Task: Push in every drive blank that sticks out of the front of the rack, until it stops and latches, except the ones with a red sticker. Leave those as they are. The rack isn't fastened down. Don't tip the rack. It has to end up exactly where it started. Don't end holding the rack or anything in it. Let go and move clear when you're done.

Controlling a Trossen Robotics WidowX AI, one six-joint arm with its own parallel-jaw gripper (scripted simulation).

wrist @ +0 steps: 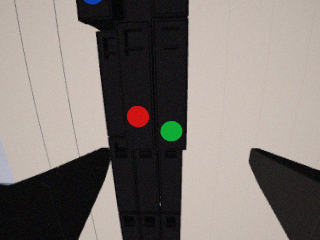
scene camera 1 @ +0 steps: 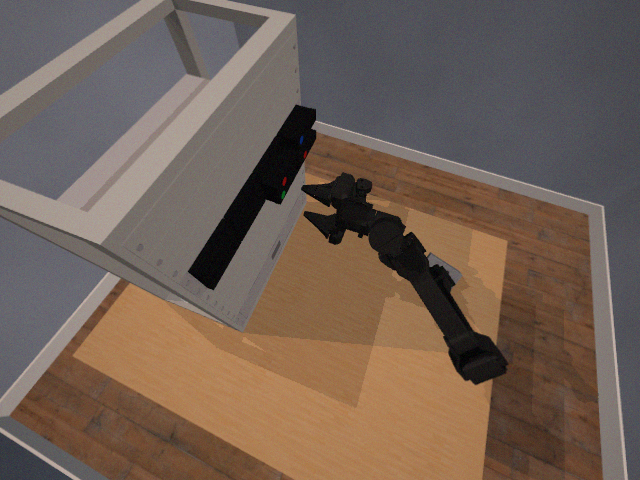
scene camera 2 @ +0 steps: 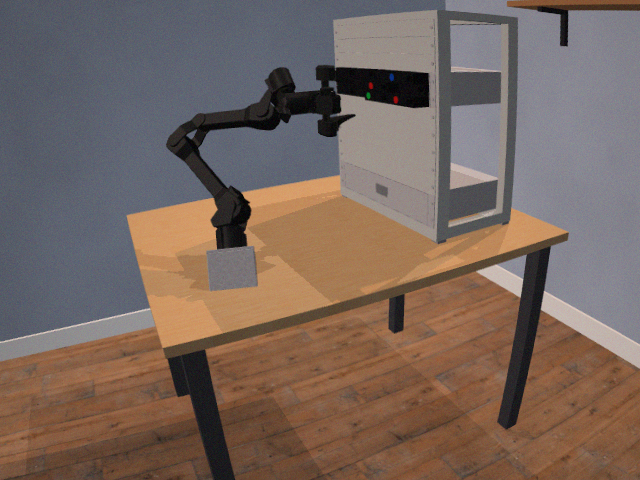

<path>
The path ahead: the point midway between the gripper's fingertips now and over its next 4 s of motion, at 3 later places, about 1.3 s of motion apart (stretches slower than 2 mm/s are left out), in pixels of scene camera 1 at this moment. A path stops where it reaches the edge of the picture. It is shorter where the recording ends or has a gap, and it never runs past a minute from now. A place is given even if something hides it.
The gripper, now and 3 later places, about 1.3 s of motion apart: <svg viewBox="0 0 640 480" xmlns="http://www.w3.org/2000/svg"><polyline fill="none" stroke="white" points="302,201 319,164 309,186 292,184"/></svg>
</path>
